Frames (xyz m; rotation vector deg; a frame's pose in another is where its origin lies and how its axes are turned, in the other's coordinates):
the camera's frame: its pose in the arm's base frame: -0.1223 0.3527 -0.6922 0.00 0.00 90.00
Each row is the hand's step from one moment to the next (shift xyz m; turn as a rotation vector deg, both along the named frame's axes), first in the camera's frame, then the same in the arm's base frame.
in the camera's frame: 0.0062 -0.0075 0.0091 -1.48 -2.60 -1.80
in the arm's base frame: 0.0075 0.0062 0.0091 2.60 -1.48 -1.80
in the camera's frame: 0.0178 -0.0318 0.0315 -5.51 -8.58 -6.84
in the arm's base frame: 0.0318 0.0178 0.0315 8.58 -5.51 -6.84
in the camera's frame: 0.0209 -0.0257 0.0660 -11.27 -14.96 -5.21
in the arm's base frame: 0.0257 0.0209 0.0660 14.96 -11.27 -5.21
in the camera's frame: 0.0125 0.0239 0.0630 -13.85 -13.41 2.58
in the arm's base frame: -0.0239 0.0125 0.0630 13.41 -13.85 2.58
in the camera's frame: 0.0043 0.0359 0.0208 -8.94 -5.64 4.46
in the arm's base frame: -0.0359 0.0043 0.0208 5.64 -8.94 4.46
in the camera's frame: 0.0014 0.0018 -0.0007 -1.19 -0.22 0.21
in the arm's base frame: -0.0018 0.0014 -0.0007 0.22 -1.19 0.21
